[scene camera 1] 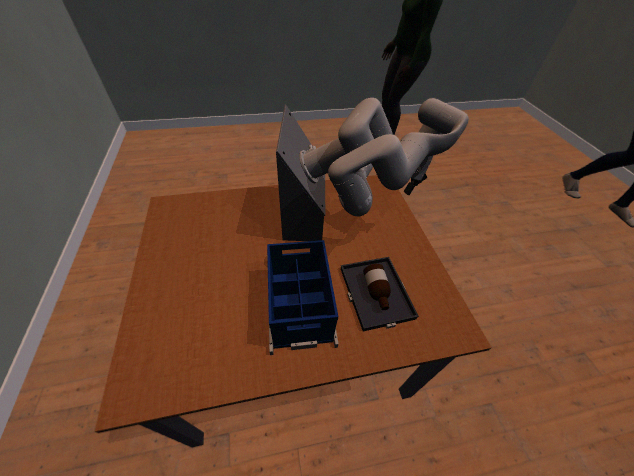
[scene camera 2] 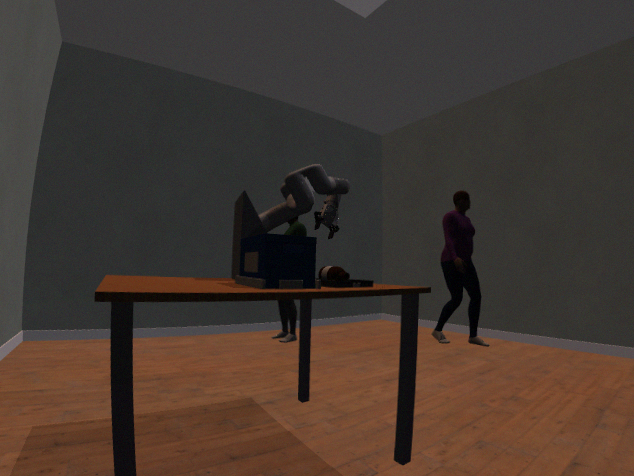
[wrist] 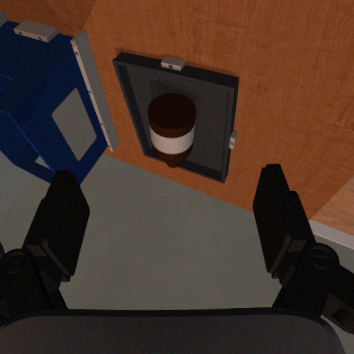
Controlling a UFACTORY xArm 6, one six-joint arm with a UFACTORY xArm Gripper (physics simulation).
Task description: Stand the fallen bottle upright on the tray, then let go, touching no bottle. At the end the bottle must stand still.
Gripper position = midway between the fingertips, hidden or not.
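Note:
A brown bottle (scene camera 1: 379,289) is visible in the robot's scene, and so is the gripper (wrist: 168,187).

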